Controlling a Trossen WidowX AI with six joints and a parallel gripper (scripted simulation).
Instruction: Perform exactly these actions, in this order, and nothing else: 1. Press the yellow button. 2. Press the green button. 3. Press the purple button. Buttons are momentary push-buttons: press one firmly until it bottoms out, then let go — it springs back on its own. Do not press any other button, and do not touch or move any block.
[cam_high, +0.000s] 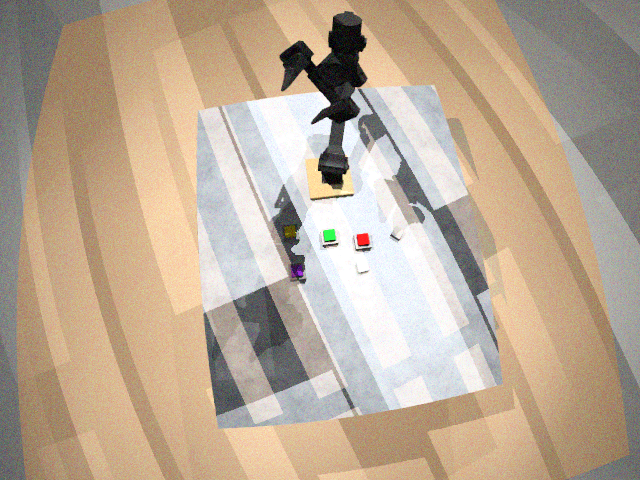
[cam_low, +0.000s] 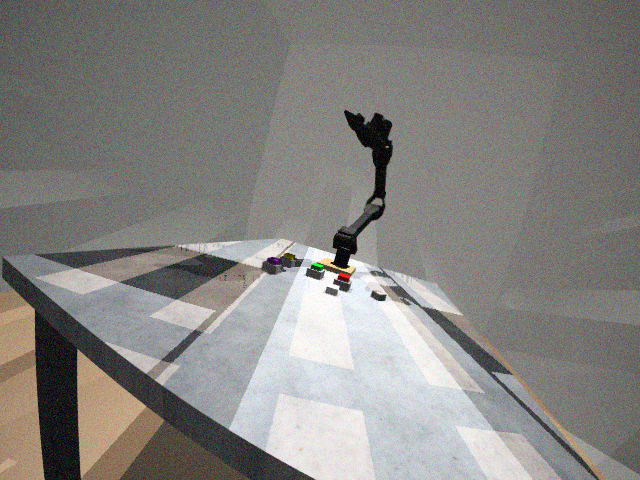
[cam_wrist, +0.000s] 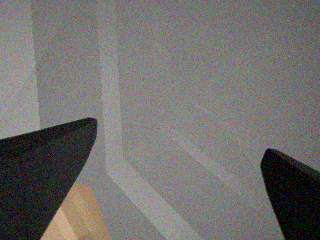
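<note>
Now: the yellow button 54 cm below my gripper tip, 8 cm ahead of it and 5 cm to the right of it. Round my gripper tip: green button 54 cm below, 9 cm ahead, 7 cm to the left; red button 54 cm below, 17 cm to the left, 10 cm ahead; purple button 54 cm below, 20 cm ahead, 2 cm to the right.
</note>
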